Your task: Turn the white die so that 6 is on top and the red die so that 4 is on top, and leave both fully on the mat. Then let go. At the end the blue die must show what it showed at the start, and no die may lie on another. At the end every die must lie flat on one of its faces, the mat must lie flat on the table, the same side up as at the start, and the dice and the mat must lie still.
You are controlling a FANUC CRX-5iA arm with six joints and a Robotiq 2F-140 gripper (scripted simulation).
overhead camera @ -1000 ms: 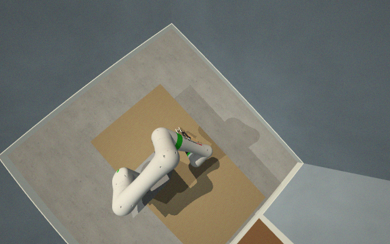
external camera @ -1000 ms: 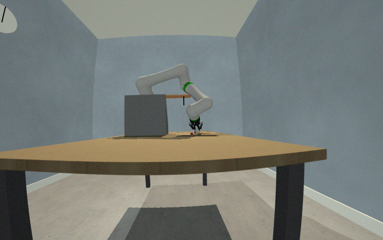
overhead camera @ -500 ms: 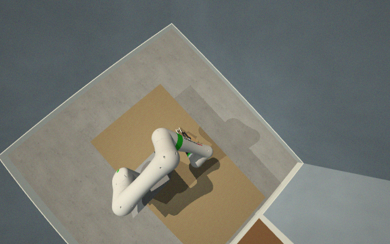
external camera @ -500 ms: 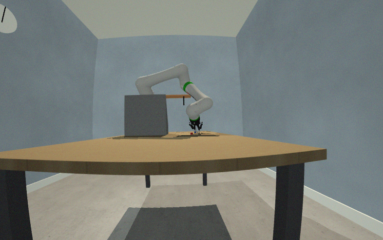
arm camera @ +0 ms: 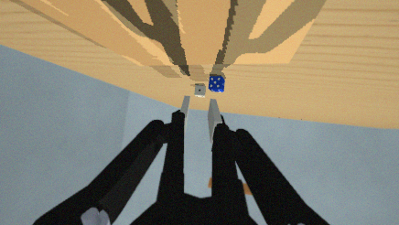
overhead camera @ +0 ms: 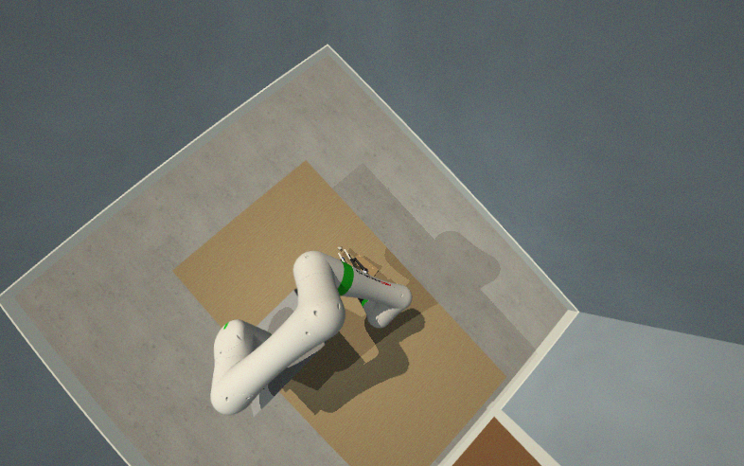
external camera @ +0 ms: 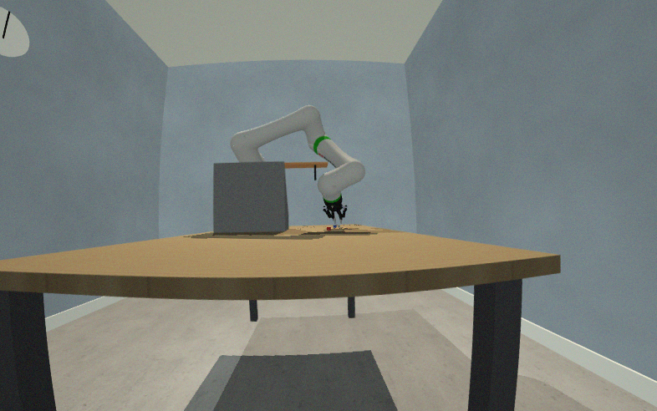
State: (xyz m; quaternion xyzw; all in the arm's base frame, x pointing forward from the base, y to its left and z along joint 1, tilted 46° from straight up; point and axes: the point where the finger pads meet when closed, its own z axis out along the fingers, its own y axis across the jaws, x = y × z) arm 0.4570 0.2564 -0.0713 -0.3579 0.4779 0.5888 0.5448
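Right now the blue die is 4 cm below my hand and 2 cm behind it. The rest, counted from my hand: white die: 6 cm to the left, 4 cm below, 1 cm ahead; red die: 24 cm to the right, 6 cm behind, 4 cm below; tan mat: 12 cm to the right, 5 cm below, 1 cm ahead.
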